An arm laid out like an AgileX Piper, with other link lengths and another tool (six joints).
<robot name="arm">
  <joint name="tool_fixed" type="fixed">
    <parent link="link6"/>
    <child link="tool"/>
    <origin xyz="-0.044 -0.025 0.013" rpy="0 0.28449 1.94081"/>
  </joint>
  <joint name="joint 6" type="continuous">
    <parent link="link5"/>
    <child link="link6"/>
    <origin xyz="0 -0.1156 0" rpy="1.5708 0 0"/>
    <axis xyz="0 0 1"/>
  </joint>
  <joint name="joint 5" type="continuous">
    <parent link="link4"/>
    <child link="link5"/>
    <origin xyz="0 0 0" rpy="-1.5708 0 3.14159"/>
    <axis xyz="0 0 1"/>
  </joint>
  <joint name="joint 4" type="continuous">
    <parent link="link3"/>
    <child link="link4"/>
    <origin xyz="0.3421 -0.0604 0" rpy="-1.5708 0 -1.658"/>
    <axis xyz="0 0 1"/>
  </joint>
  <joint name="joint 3" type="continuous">
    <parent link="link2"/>
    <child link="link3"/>
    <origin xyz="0.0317 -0.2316 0" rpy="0 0 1.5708"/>
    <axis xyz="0 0 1"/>
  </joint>
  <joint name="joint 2" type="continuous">
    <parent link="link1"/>
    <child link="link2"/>
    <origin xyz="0 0 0" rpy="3.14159 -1.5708 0"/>
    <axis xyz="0 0 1"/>
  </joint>
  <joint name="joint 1" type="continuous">
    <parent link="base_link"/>
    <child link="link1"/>
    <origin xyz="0 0 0.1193" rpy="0 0 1.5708"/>
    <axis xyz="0 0 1"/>
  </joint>
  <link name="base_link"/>
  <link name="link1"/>
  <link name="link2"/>
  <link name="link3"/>
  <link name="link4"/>
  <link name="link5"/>
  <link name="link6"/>
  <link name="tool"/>
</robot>
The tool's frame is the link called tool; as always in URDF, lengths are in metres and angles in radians. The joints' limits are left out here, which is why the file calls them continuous.
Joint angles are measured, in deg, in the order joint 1, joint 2, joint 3, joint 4, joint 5, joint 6. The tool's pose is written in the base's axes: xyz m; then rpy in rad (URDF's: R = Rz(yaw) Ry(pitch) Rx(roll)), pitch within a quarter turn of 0, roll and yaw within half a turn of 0. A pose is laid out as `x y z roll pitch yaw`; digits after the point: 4 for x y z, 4 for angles.
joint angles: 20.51 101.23 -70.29 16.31 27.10 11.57
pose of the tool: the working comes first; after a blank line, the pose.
Where each joint sits with the arm in this pose, in the base's axes (m; each line is computed from the numbers above, not from the rounded line before):
joint 1: 0.0000 0.0000 0.1193
joint 2: 0.0000 0.0000 0.1193
joint 3: 0.0714 0.0267 0.3403
joint 4: 0.3753 0.1404 0.2162
joint 5: 0.3753 0.1404 0.2162
joint 6: 0.4361 0.1789 0.1257
the tool: 0.4815 0.1534 0.1288

0.4815 0.1534 0.1288 2.6275 -0.8024 1.4255
